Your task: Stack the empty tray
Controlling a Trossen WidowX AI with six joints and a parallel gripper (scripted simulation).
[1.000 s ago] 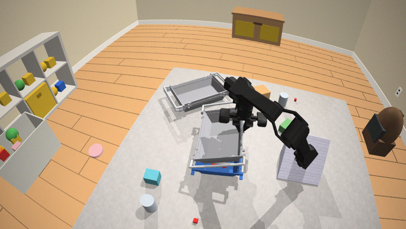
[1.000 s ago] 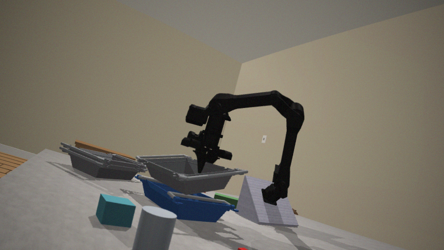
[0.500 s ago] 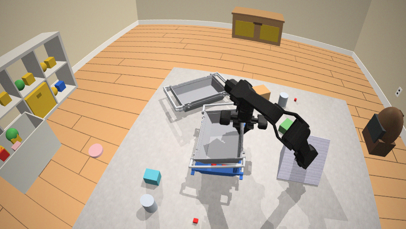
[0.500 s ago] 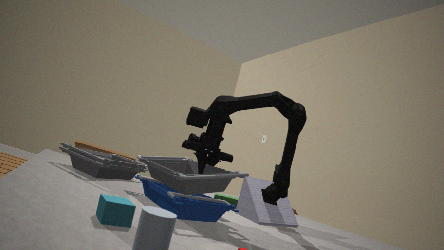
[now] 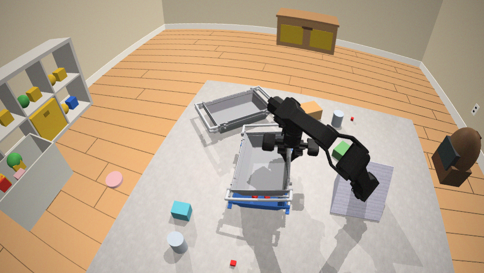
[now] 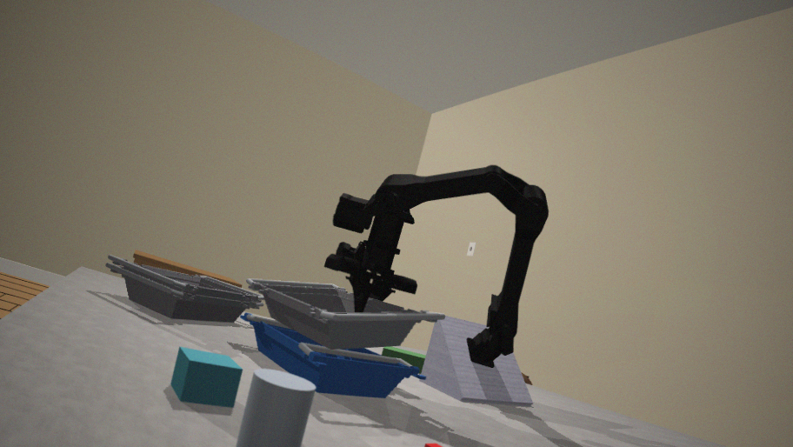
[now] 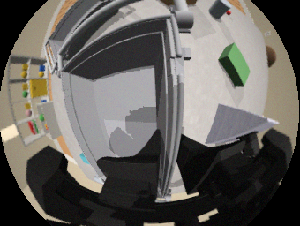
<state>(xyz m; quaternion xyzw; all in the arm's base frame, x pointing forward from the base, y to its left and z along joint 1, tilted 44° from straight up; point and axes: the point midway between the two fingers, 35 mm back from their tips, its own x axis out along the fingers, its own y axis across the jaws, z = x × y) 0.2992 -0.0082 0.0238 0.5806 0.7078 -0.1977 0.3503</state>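
My gripper tip is 7 cm short of the grey plastic tray, 4 cm to the right of it and 1 cm below it. From my gripper tip the other things lie so: orange box 42 cm to the right, 8 cm below, 1 cm ahead; teal cube 29 cm to the left, 27 cm ahead, 9 cm below.
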